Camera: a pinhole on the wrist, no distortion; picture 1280 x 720 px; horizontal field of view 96.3 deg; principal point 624.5 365.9 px. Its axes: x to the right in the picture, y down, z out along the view. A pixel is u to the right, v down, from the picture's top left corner.
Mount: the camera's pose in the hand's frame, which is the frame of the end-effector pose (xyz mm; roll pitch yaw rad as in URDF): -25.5 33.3 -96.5 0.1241 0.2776 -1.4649
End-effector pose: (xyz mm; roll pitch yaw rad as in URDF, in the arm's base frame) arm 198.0 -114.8 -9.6 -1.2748 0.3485 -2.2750
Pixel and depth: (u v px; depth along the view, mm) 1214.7 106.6 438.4
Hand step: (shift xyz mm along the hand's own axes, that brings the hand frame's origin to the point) -217.4 -536.8 174.6
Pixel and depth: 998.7 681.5 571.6
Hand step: 270.2 -463.2 384.2
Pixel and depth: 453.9 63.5 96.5
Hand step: -87.9 29.8 -2.6
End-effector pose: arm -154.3 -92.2 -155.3 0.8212 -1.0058 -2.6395
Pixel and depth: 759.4 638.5 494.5
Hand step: 172.6 -201.4 371.5
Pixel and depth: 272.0 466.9 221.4
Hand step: -21.6 103.5 156.7
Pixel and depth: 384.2 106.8 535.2
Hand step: -338.4 78.9 446.9
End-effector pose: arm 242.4 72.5 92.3 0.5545 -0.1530 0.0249
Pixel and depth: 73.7 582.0 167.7
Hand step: 4.9 144.4 115.2
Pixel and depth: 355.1 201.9 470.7
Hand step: -225.8 101.8 397.3
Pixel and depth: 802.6 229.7 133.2
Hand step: -65.2 -46.3 15.5
